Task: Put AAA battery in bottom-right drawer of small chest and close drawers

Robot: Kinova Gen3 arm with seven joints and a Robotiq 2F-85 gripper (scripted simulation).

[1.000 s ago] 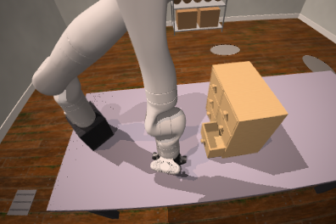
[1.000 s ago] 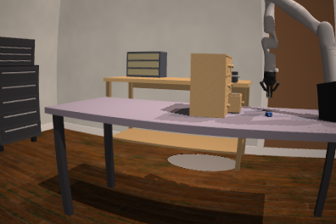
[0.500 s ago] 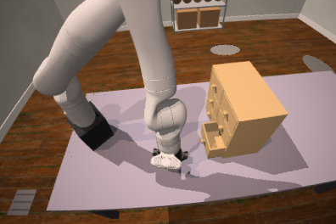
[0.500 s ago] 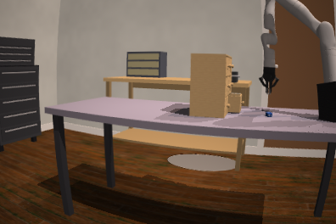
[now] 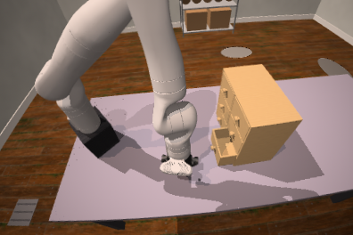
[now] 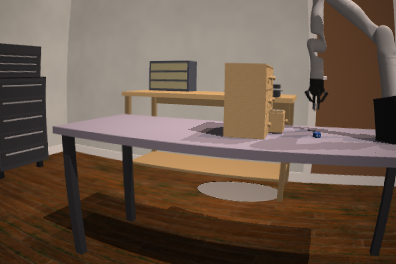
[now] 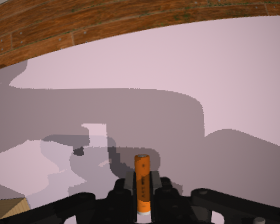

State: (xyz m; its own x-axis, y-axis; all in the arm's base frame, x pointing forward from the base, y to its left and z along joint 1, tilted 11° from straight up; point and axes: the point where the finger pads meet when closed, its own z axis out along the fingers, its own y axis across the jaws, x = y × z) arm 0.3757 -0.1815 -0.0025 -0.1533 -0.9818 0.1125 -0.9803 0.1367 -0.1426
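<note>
The small blue object lies 200 mm to the left of my hand, 110 mm below it and 20 mm behind it. Also, from my hand: AAA battery: 10 mm below.
</note>
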